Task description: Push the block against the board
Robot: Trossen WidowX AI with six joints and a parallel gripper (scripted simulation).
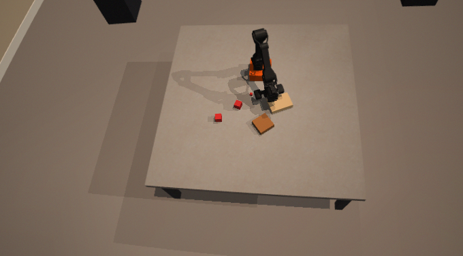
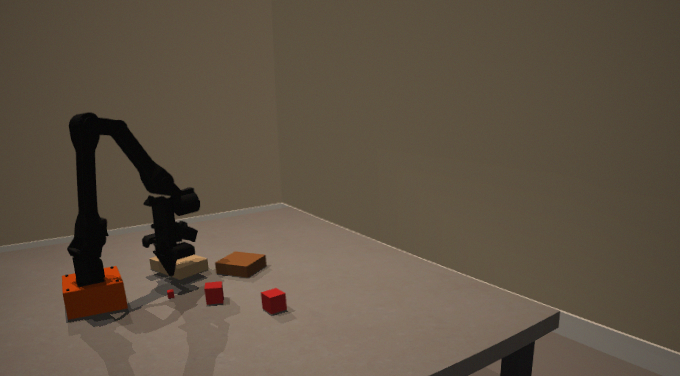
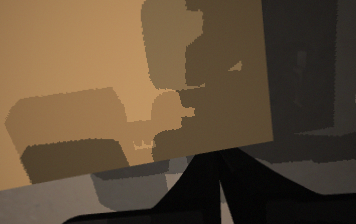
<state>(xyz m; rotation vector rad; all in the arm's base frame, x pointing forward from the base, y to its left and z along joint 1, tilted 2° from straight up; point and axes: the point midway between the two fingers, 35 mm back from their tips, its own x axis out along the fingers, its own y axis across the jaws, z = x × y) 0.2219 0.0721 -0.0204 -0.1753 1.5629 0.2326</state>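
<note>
My gripper tip is 4 cm short of the board, 7 cm to the right of it and 1 cm below it. From my gripper tip the other things lie so: square block 19 cm ahead, 4 cm to the right, 1 cm above; then red cube 4 cm behind, 12 cm to the right.
</note>
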